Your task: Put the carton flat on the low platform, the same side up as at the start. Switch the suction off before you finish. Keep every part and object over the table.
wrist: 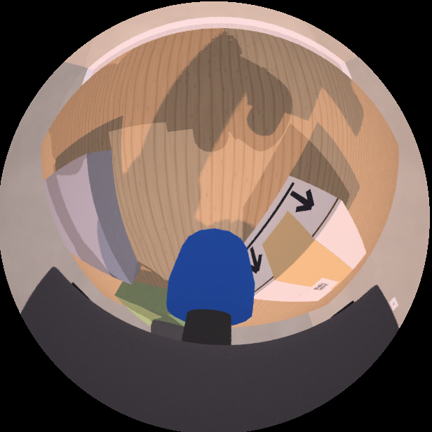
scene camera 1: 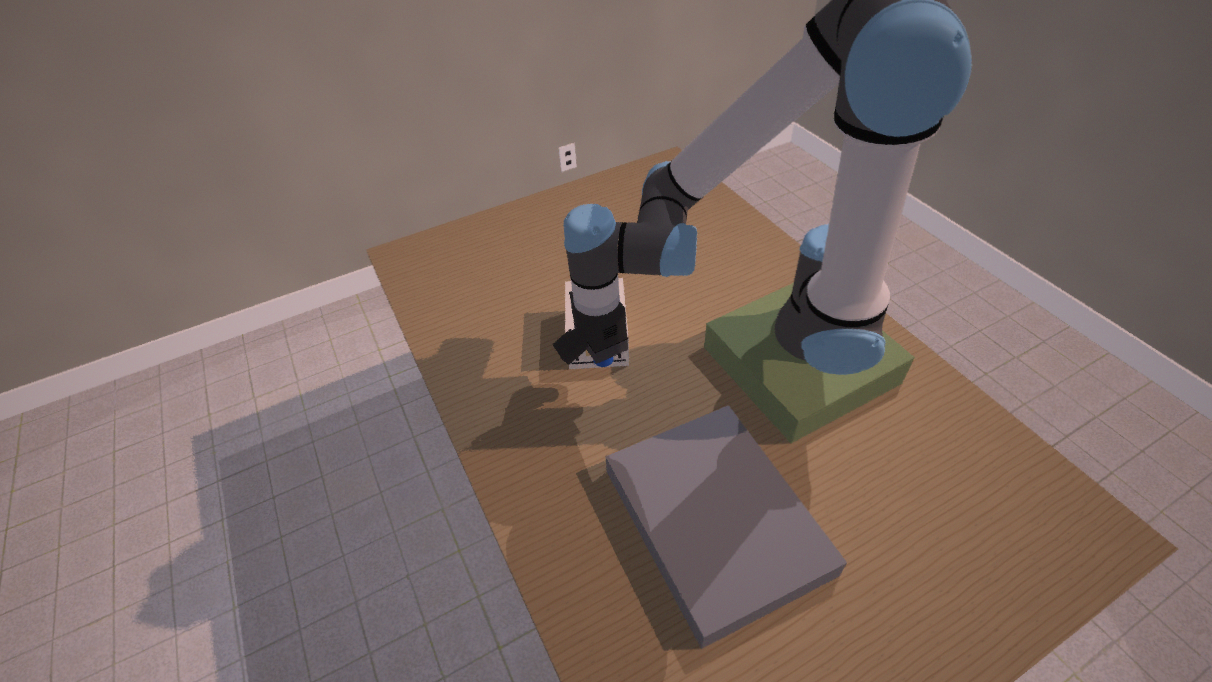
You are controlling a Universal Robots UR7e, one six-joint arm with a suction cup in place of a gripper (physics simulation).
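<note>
The white carton [scene camera 1: 569, 318] [wrist: 317, 260] stands on the wooden table, partly hidden behind the wrist in the scene view. In the wrist view its arrowed side is in shade, the arrows point toward the lit face, and tape and a small label show on that lit face. My gripper, a blue suction cup [scene camera 1: 603, 360] [wrist: 211, 275], is open and holds nothing. It is close to the carton's arrowed side; the exact gap is unclear. The low grey platform [scene camera 1: 728, 517] [wrist: 75, 200] lies flat on the table, apart from the carton, and nothing rests on it.
The green base block [scene camera 1: 754, 364] [wrist: 145, 300] carries the arm and stands behind the platform, to the carton's right in the scene view. The wooden table [scene camera 1: 957, 508] [wrist: 160, 175] has its left edge near the carton and platform. A wall with a socket [scene camera 1: 567, 156] rises beyond the table.
</note>
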